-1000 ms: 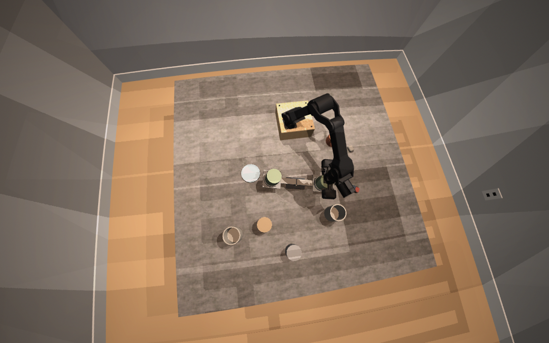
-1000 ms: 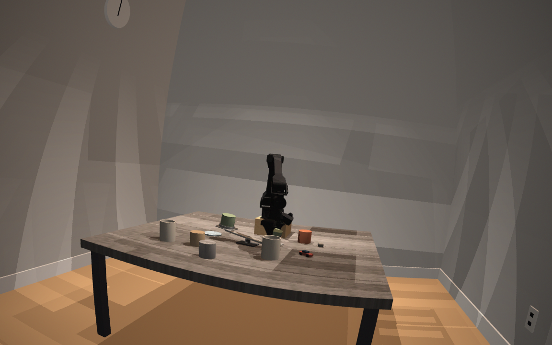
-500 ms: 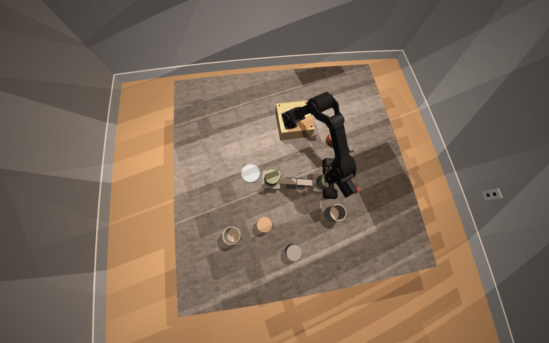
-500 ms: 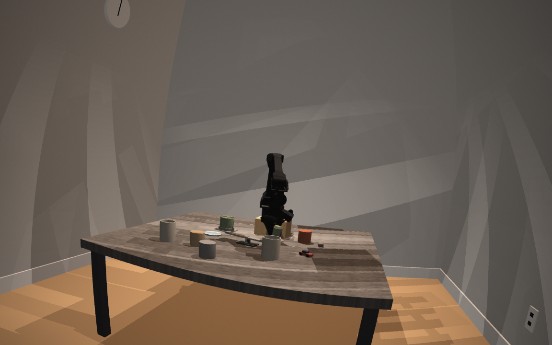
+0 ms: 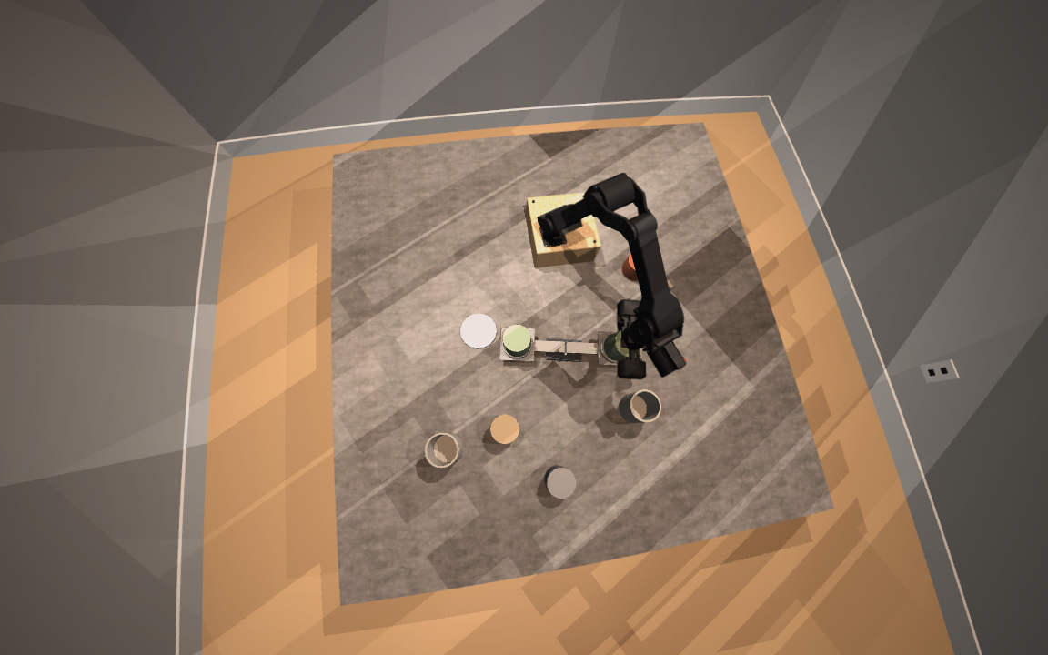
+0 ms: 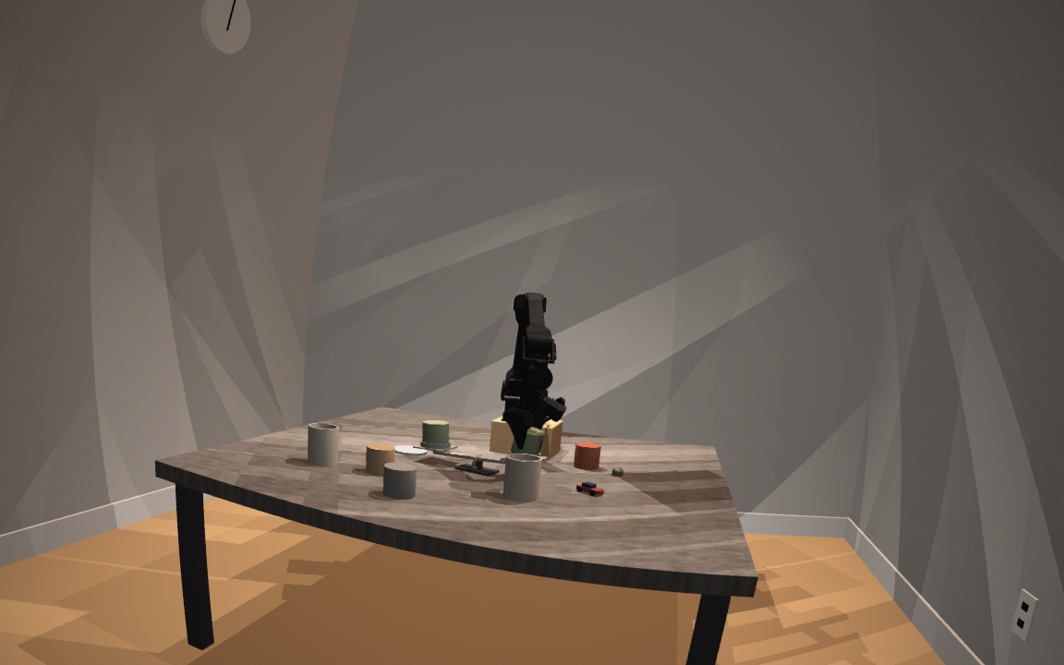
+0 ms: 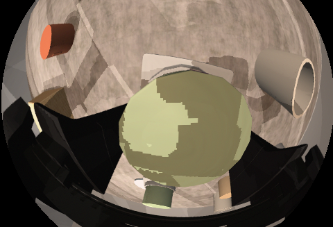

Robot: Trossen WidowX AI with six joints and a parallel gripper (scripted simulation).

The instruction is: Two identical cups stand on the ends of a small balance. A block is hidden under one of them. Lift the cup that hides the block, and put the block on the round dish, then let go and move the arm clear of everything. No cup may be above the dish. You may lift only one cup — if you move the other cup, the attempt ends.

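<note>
The grey block is 2 cm below my gripper tip and 1 cm to the right of it. From my gripper tip the other things lie so: red toy car 17 cm to the left, 7 cm below, 6 cm ahead; small stone 23 cm to the left, 16 cm behind, 8 cm below; orange-red cylinder 23 cm behind, 12 cm to the left, 5 cm below.
</note>
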